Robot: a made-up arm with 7 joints.
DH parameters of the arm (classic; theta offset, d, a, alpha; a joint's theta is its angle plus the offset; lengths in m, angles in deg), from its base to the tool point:
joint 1: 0 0.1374 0.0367 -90
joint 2: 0 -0.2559 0.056 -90
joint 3: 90 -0.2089 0.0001 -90
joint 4: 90 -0.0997 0.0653 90
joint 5: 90 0.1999 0.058 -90
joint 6: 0 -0.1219 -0.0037 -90
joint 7: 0 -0.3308 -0.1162 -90
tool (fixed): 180 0.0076 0 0
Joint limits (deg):
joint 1: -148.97..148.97
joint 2: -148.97..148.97
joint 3: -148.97..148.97
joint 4: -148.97..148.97
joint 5: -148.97..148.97
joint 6: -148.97..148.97
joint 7: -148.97..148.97
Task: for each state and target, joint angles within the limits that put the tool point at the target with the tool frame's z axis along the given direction. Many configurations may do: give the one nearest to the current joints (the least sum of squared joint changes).
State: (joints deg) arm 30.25 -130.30 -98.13 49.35 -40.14 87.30 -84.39
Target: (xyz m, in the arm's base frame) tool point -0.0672 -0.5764 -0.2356 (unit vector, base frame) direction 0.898 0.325 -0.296
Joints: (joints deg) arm 4.94 -144.63 -111.17 60.27 -3.39 129.83 -56.07
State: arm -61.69 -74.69 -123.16 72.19 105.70 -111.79 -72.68
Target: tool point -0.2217 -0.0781 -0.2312 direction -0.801 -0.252 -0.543
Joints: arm -55.29 -108.81 -85.10 99.88 73.76 -95.20 -27.97
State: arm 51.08 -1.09 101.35 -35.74 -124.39 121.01 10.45
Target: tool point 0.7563 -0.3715 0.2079 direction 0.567 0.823 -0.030
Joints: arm 67.66 -19.05 73.54 -47.25 -148.97 96.62 -17.53
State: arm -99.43 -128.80 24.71 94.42 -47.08 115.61 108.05
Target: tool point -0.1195 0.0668 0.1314 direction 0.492 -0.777 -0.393
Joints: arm -125.45 -148.97 21.50 129.75 -34.64 148.97 98.03
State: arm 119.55 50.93 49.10 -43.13 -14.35 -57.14 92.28
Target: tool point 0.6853 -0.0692 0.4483 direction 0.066 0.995 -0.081
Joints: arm 84.76 18.04 69.81 -15.65 20.24 -73.35 97.57
